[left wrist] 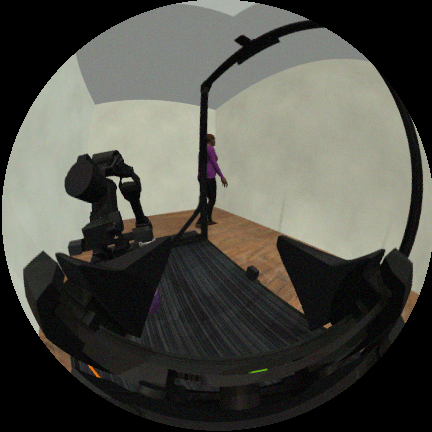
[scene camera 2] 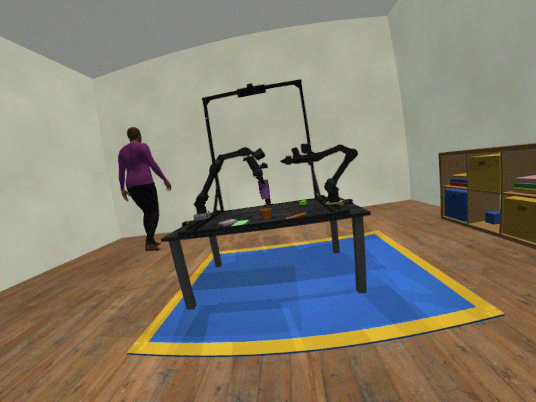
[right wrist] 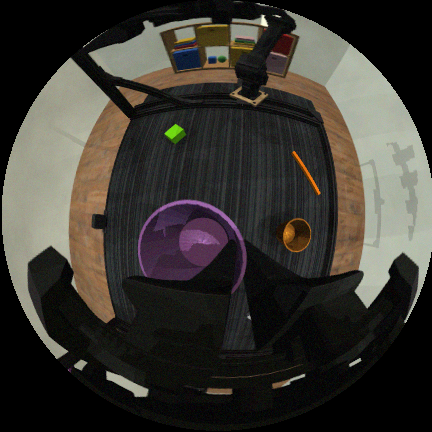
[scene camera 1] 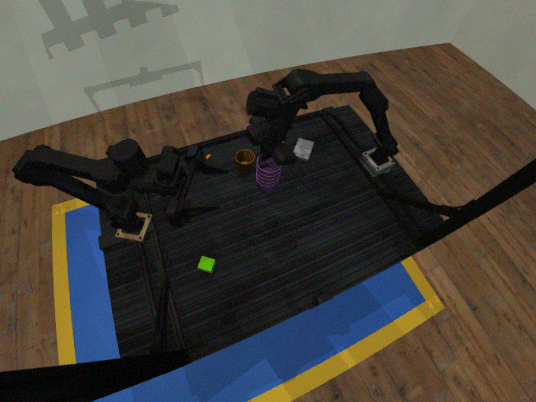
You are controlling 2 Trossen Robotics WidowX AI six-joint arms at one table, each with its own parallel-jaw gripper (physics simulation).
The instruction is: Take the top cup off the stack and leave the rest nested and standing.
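Seen in the pictures: left gripper, fingertip midpoint: (left wrist: 224, 241) (scene camera 2: 283, 161) (scene camera 1: 223, 188); right gripper, fingertip midpoint: (scene camera 2: 264, 183) (right wrist: 237, 244) (scene camera 1: 261, 160); left arm's base at its link origin: (scene camera 2: 334, 201) (right wrist: 249, 93) (scene camera 1: 133, 225); right arm's base at its link origin: (scene camera 2: 201, 213) (scene camera 1: 378, 157).
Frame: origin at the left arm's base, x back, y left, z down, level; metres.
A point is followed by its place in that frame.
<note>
The stack of nested purple cups (scene camera 1: 268, 176) (scene camera 2: 264, 190) hangs tilted above the table, its several rims showing one below another; the cups look still nested. The top cup (right wrist: 165, 250) @(x -0.455, y 0.159, z -0.177 m) shows its open mouth in the right wrist view. My right gripper (scene camera 1: 269, 154) @(x -0.409, y 0.205, z -0.185 m) (scene camera 2: 260, 179) @(x -0.409, y 0.205, z -0.185 m) (right wrist: 237, 244) @(x -0.409, y 0.205, z -0.185 m) is shut on its rim, with one finger inside the cup. A bit of purple cup (left wrist: 155, 302) @(x -0.423, y 0.150, z -0.108 m) shows behind a finger in the left wrist view. My left gripper (scene camera 1: 223, 190) @(x -0.350, y 0.001, z -0.324 m) (scene camera 2: 285, 160) @(x -0.350, y 0.001, z -0.324 m) (left wrist: 224, 241) @(x -0.350, y 0.001, z -0.324 m) is open and empty, raised to the left of the stack in scene camera 1.
An orange cup (scene camera 1: 245, 160) @(x -0.326, y 0.359, z 0.024 m) (scene camera 2: 266, 214) @(x -0.311, y 0.361, z -0.005 m) (right wrist: 297, 235) @(x -0.319, y 0.360, z 0.012 m) stands near the stack. A green block (scene camera 1: 206, 264) @(x -0.281, y -0.090, z 0.001 m) (right wrist: 175, 133) @(x -0.285, y -0.072, z 0.001 m), an orange stick (scene camera 2: 295, 216) @(x -0.145, y 0.300, z 0.024 m) (right wrist: 306, 172) @(x -0.149, y 0.294, z 0.020 m), a white object (scene camera 1: 303, 148) @(x -0.558, y 0.460, z 0.014 m) and a pale green flat piece (scene camera 2: 240, 223) @(x -0.423, y 0.483, z 0.019 m) lie on the table. Frame posts rise at its edge.
</note>
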